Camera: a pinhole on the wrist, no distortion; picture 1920 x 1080 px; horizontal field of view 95.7 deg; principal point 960.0 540.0 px. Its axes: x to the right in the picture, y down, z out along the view. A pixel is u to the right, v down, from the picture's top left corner.
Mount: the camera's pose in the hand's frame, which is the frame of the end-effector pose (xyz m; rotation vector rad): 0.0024 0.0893 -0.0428 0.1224 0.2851 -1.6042
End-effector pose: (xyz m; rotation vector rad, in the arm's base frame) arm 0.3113 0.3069 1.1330 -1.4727 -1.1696 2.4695
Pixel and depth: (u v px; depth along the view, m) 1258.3 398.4 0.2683
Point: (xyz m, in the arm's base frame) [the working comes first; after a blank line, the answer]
In the camera's frame: 0.0921 -0.0437 0.2683

0.1494 0.2327 1.2421
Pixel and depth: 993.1 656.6 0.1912
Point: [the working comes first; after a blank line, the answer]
In the camera's frame: 0.0073 0.0257 0.1912

0.1918 0.2221 1.1154
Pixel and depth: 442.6 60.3 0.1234
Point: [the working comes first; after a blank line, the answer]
In the camera's frame: -0.0735 -0.0681 0.1234

0.3030 0.1352 1.1159
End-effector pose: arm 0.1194 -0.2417 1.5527 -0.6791 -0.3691 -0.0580
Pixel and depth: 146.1 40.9 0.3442
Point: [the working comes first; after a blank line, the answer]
In the camera's frame: -0.3224 -0.1977 0.3442

-0.0820 0.2404 1.5903
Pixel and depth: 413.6 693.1 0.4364
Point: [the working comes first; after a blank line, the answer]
In the camera's frame: -0.2744 0.0769 0.4364

0.1501 0.2272 1.7695
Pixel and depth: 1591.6 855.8 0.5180
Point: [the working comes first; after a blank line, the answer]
In the camera's frame: 0.3765 0.1883 0.5180

0.1448 -0.3371 2.1220
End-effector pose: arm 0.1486 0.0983 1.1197 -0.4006 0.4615 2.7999
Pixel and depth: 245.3 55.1 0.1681
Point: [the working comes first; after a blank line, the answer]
In the camera's frame: -0.1383 -0.0938 0.1681

0.1170 -0.0261 1.3391
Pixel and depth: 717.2 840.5 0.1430
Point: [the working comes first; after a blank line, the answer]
In the camera's frame: -0.0400 0.0495 0.1430

0.0361 0.0661 1.2135
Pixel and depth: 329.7 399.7 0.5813
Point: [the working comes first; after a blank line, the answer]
In the camera's frame: -0.4217 -0.0939 0.5813

-0.0917 -0.0038 1.7941
